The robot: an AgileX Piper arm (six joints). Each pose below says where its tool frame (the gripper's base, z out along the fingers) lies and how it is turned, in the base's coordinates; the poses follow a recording.
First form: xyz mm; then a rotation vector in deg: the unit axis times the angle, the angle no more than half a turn.
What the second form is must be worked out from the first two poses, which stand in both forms.
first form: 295, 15, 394, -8.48, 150.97, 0.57
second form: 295, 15, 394, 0.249, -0.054, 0.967, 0.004
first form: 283, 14, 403, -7.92, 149.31, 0.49
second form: 283, 14, 403, 0.263, -0.051, 0.963, 0.003
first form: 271, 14, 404, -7.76, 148.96, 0.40
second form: 271, 14, 404, 0.266, -0.050, 0.963, 0.003
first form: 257, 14, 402, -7.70, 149.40, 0.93
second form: 257, 14, 402, 0.262, -0.050, 0.964, 0.006
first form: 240, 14, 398, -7.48, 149.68, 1.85
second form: 240, 14, 398, 0.260, -0.048, 0.964, 0.012
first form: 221, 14, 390, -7.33, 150.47, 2.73
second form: 221, 14, 390, 0.253, -0.047, 0.966, 0.018
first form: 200, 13, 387, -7.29, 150.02, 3.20
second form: 200, 13, 387, 0.257, -0.047, 0.965, 0.021
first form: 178, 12, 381, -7.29, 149.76, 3.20
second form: 178, 12, 381, 0.259, -0.047, 0.964, 0.021
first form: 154, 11, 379, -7.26, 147.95, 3.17
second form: 154, 11, 379, 0.274, -0.047, 0.960, 0.021
